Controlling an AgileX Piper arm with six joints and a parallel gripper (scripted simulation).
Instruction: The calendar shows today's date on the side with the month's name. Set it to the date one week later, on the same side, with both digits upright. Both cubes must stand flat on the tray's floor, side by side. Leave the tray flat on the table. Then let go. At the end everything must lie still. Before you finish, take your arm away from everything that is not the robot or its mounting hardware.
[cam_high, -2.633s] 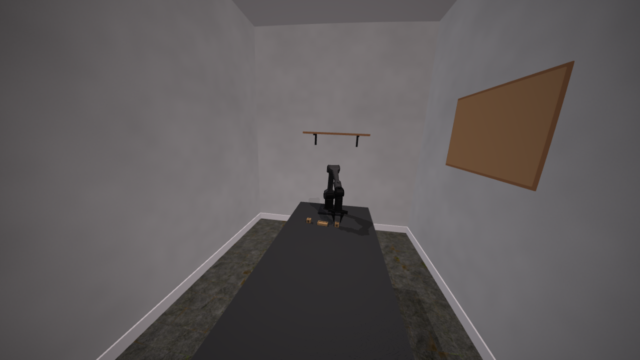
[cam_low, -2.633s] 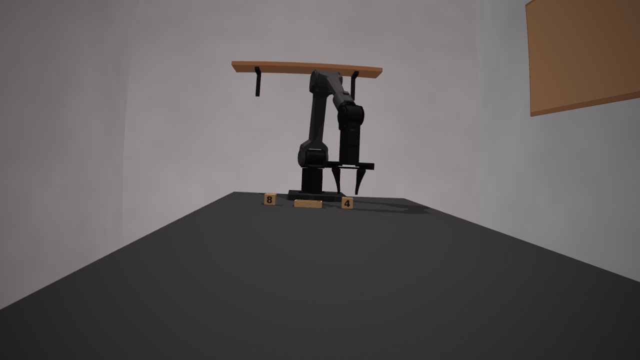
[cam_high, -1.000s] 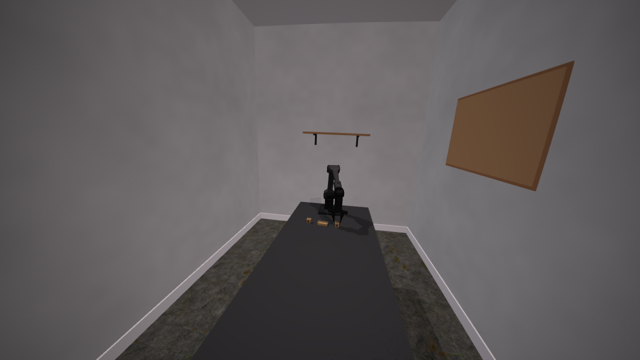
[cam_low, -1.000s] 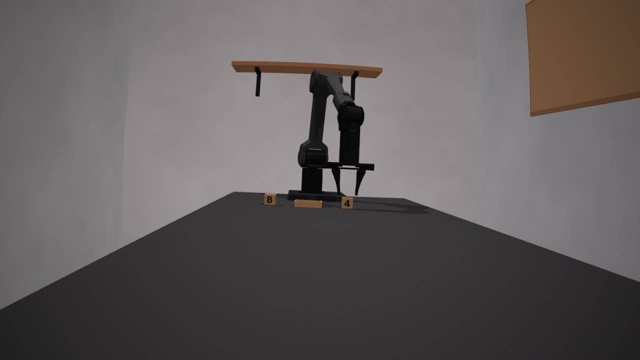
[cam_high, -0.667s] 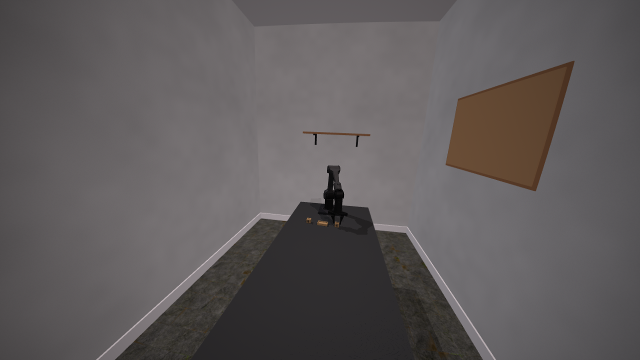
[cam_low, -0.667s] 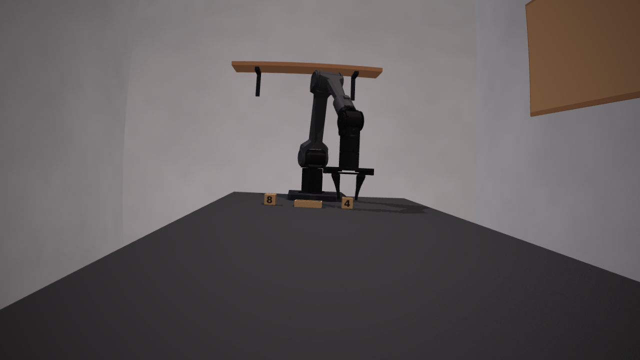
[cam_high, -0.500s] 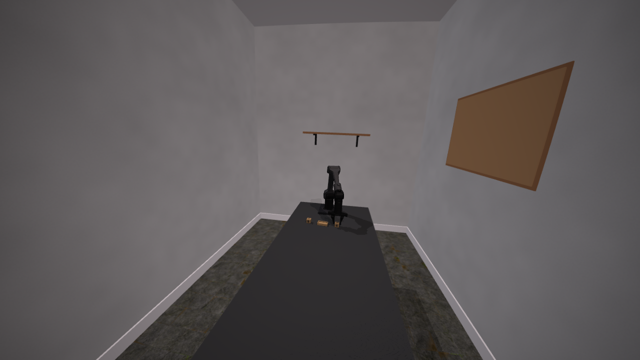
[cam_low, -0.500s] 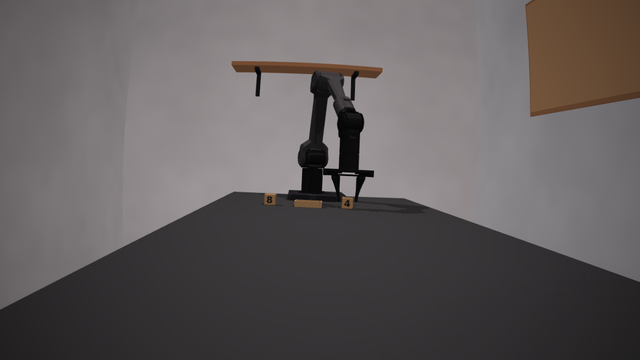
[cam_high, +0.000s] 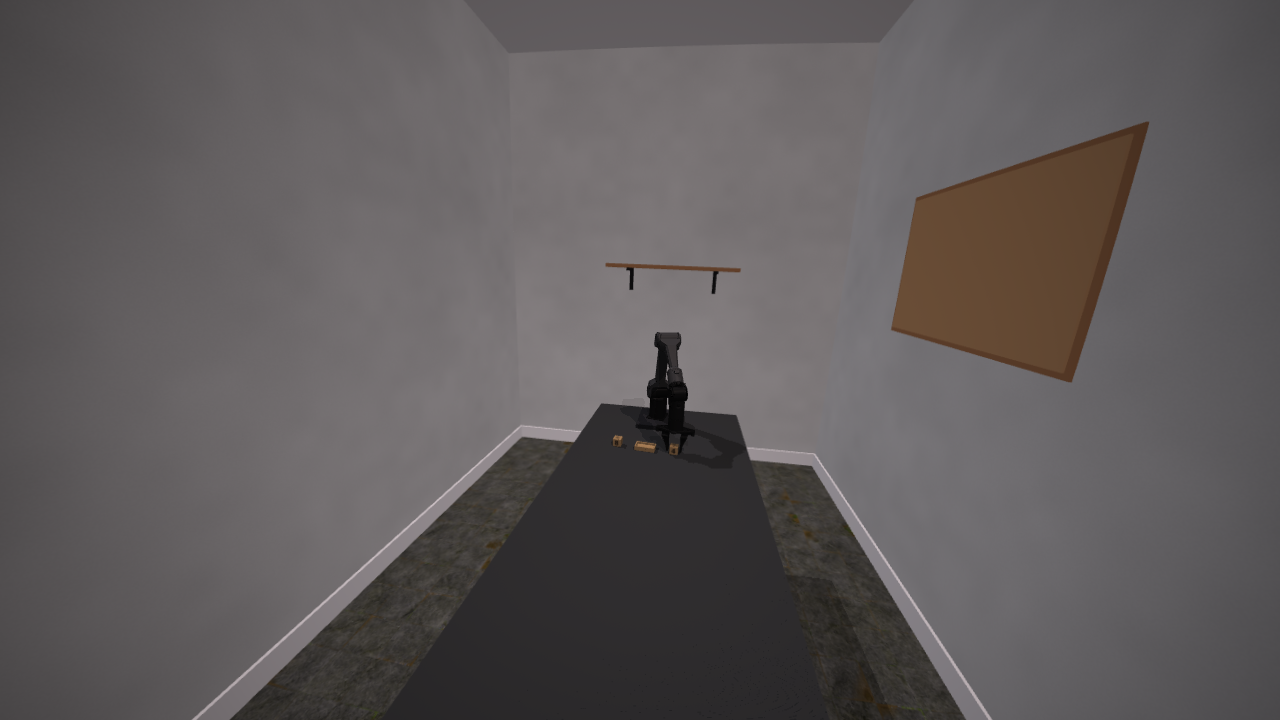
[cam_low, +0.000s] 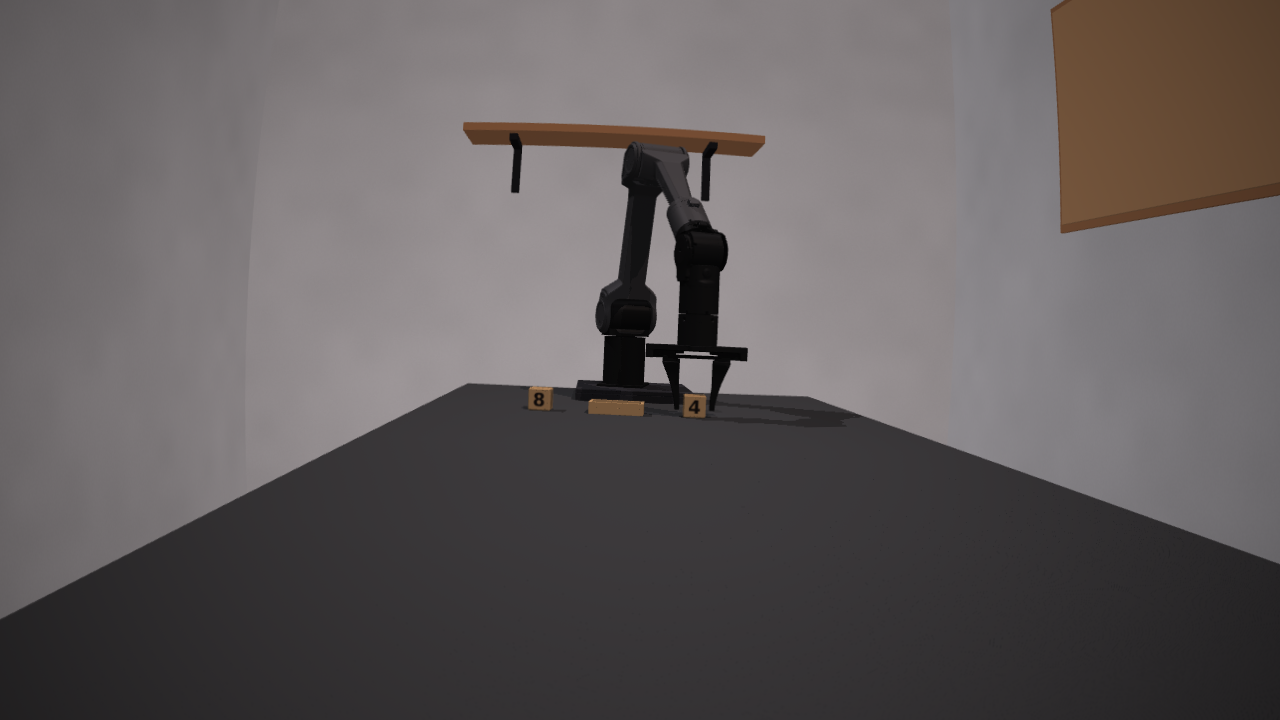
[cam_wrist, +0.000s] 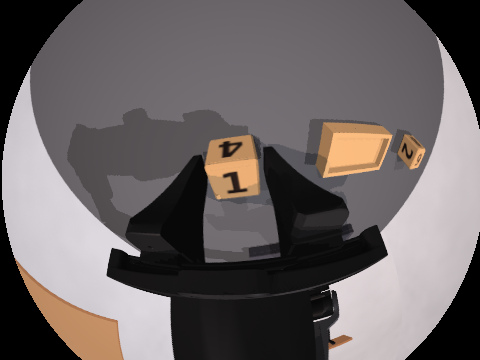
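Now: the wooden cube right at my hand. The rest, counted from my hand: wooden tray: 1 cm ahead, 11 cm to the right, 1 cm below.
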